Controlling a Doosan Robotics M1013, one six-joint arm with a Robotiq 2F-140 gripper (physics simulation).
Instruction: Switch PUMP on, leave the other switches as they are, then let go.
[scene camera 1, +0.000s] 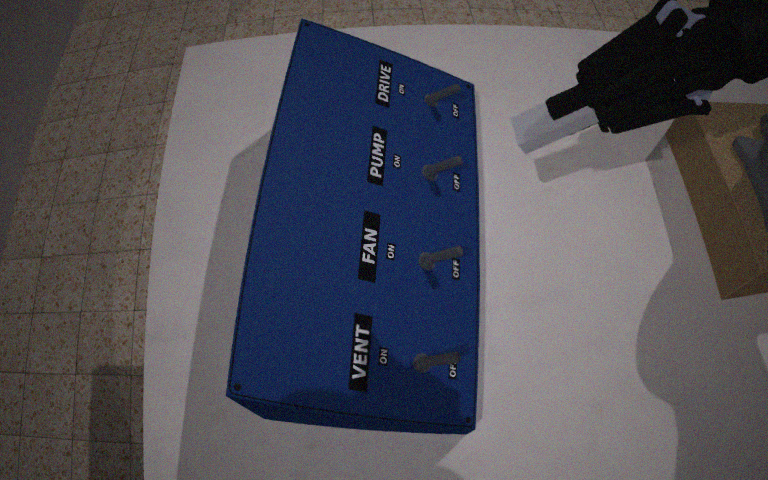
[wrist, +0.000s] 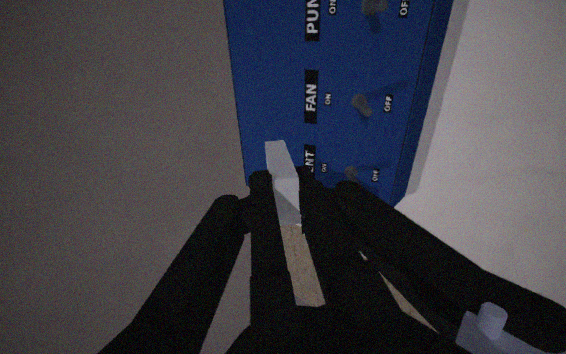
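Observation:
A blue switch panel stands on the table. The PUMP switch leans to its OFF label. The DRIVE switch, FAN switch and VENT switch also lean to OFF. My gripper is shut and empty. In the scene view its pale fingertips are to the right of the panel's OFF edge, between the heights of DRIVE and PUMP, apart from the panel. In the wrist view my fingers hide part of the panel's lower end.
The panel stands on a white table. A brown open box is at the right in the scene view, behind and below the arm, with something grey in it. Tiled floor lies beyond the table's left edge.

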